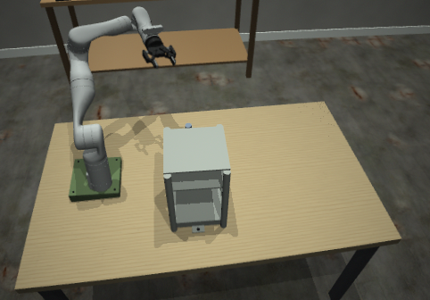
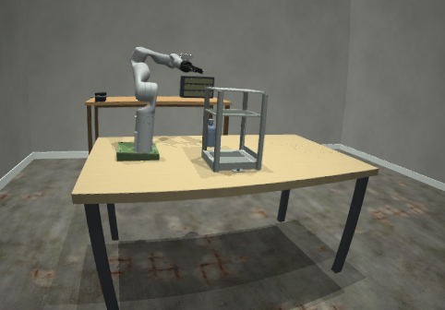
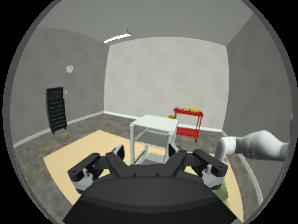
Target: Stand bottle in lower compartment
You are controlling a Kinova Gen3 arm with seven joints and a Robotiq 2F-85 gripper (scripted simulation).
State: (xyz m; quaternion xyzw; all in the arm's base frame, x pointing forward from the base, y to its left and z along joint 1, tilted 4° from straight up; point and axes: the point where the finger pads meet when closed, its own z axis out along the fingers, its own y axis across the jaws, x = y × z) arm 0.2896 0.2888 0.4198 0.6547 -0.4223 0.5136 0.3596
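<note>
The pale blue bottle is 80 mm ahead of my hand, 80 mm to the right of it and 340 mm below it. Also, from my hand: grey shelving unit (90 mm ahead, 420 mm to the right, 260 mm below).
</note>
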